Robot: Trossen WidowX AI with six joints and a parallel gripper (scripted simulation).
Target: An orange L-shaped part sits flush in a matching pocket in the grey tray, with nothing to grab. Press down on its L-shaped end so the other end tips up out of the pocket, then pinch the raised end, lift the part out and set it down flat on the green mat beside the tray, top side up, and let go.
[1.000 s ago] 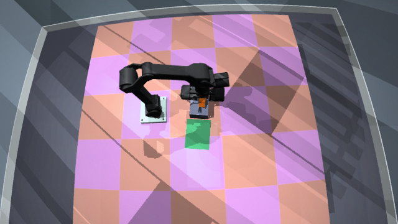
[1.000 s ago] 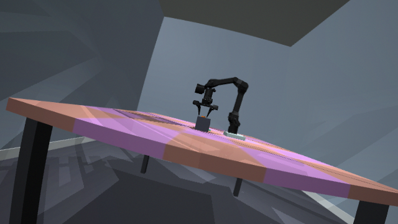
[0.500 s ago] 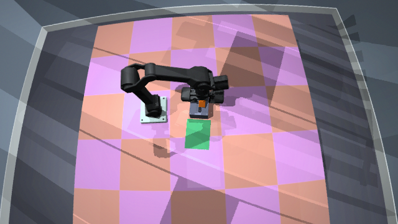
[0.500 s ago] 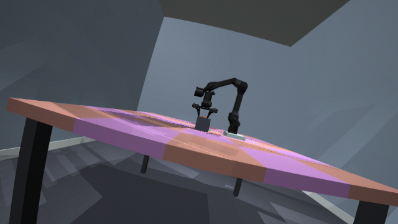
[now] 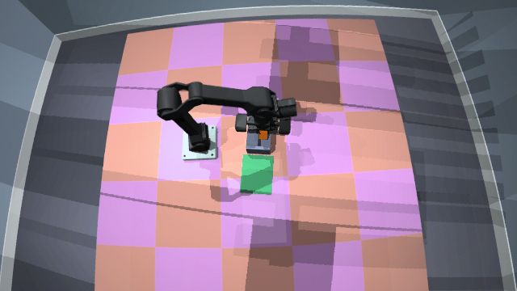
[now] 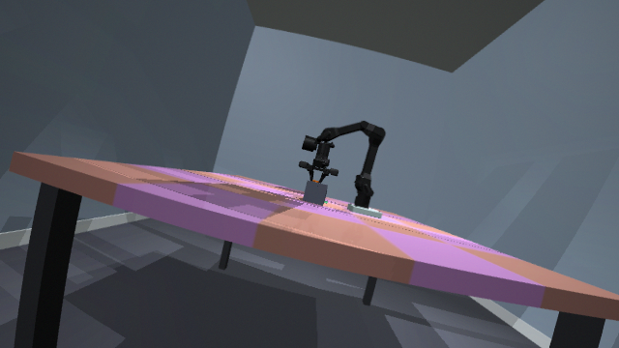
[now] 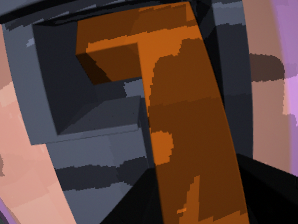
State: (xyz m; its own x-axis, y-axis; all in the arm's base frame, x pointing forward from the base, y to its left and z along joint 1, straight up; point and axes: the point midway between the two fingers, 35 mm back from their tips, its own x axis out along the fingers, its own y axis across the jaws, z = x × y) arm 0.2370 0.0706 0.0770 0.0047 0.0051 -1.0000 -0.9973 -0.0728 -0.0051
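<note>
Now: gripper tip 3 cm to the right of the orange L-shaped part, 3 cm above it and 2 cm past it. The rest, counted from my gripper tip: green mat 15 cm to the right, 8 cm below, 1 cm behind.
</note>
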